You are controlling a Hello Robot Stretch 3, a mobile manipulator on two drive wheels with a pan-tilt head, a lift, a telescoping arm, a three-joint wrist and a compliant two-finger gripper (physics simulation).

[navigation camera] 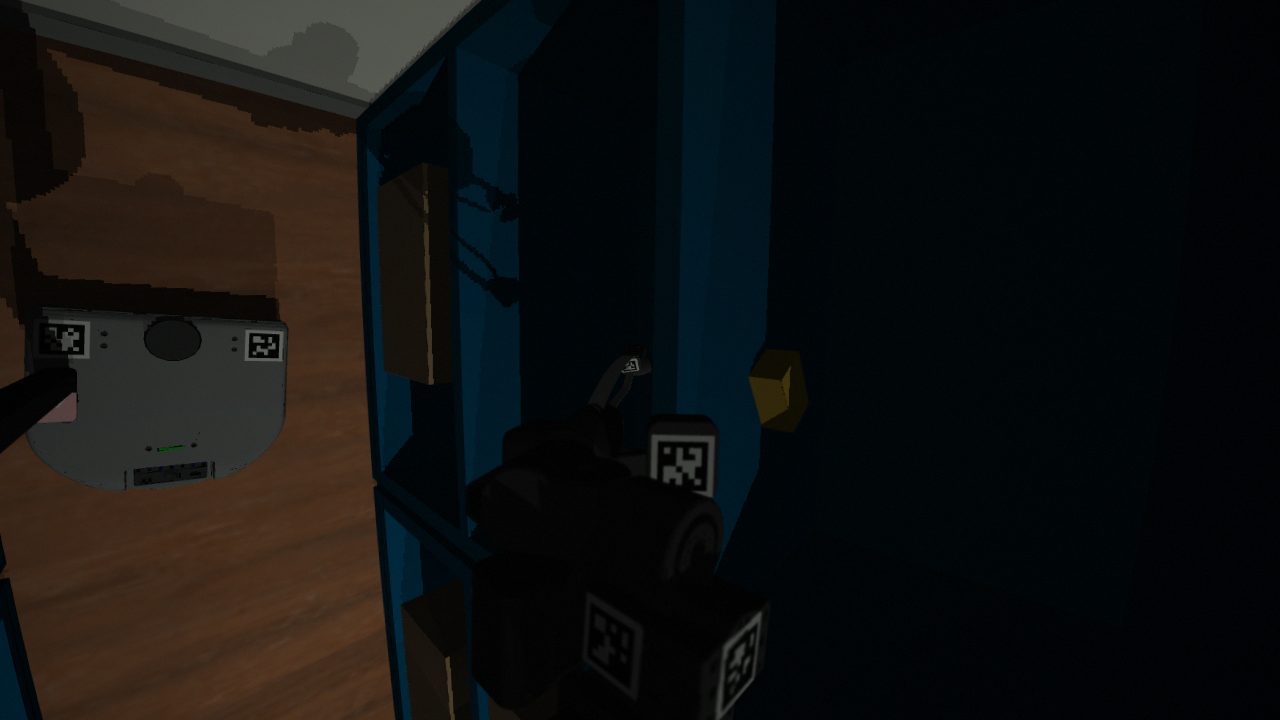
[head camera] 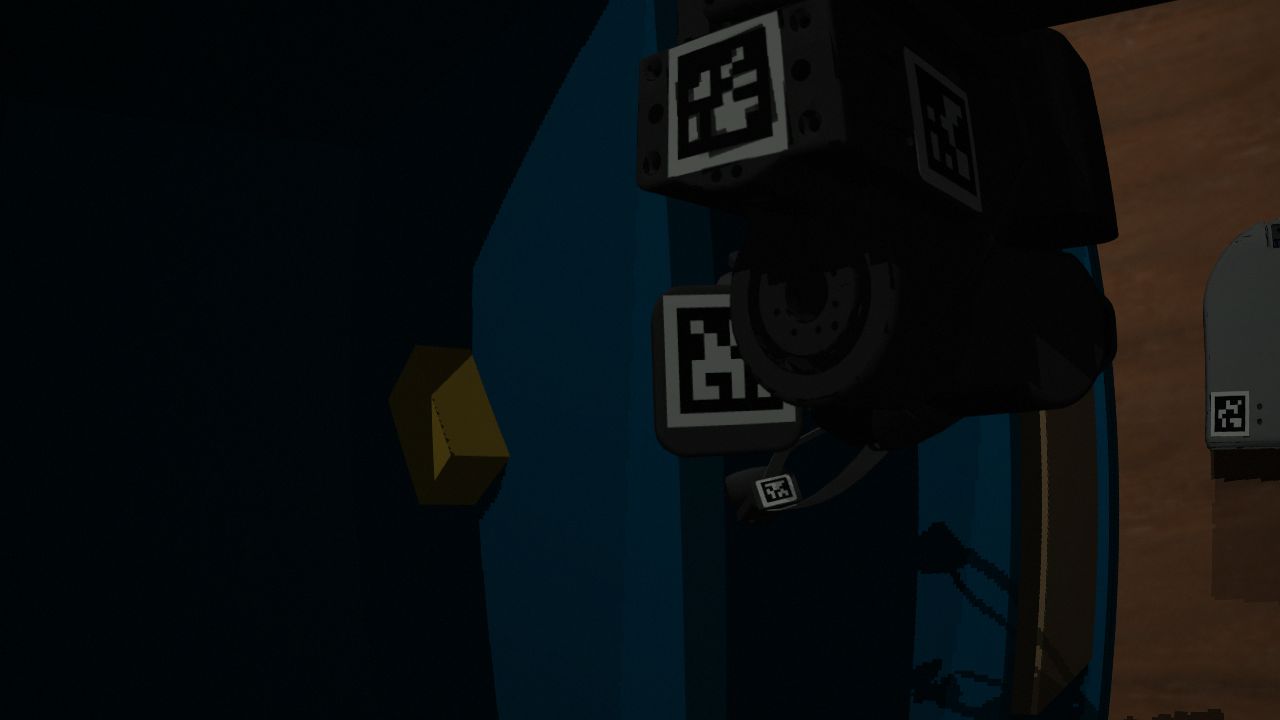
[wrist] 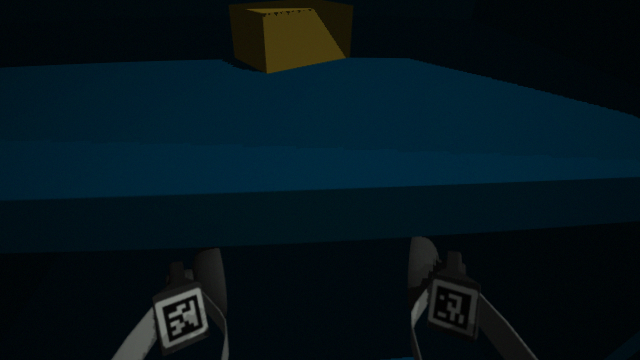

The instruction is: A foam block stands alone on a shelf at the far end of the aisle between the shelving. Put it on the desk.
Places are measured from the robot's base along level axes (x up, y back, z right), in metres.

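Pixels of known places: gripper, fingertip midpoint: (navigation camera: pixel 638 409) (wrist: pixel 316 262); robot's base, origin of the base link: (navigation camera: pixel 173 337).
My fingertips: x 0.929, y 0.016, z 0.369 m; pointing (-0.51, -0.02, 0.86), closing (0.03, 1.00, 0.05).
Ahead of a thing's pixels: the offset from my fingertips to its top centre. "spot": to the spot under its first point. Level surfaces: height alone.
The yellow foam block @(dx +0.107, dy -0.026, dz +0.188 m) (head camera: pixel 474 425) (navigation camera: pixel 771 395) (wrist: pixel 300 40) sits on the blue shelf @(dx +0.062 m) (head camera: pixel 563 358) (navigation camera: pixel 723 268) (wrist: pixel 300 112), set back from its front edge and partly in shadow. My gripper (wrist: pixel 316 262) is open and empty. In the wrist view its fingertips appear below the shelf's front edge, with the block beyond and above them, apart from it. In the head and navigation views one fingertip shows in front of the dark compartment under that shelf; the other is hidden by the wrist. The desk does not show.
The front edge (wrist: pixel 310 215) of the shelf crosses the wrist view above the fingers. Brown boxes @(spot: dx -0.640, dy -0.193, dz -0.010 m) (head camera: pixel 1060 555) (navigation camera: pixel 414 277) stand in the lower shelving. My grey base (head camera: pixel 1244 331) (navigation camera: pixel 179 394) is on the wood floor @(dx -0.929 m) (head camera: pixel 1163 268) (navigation camera: pixel 322 232). A pale wall (navigation camera: pixel 268 44) is past the shelving's end.
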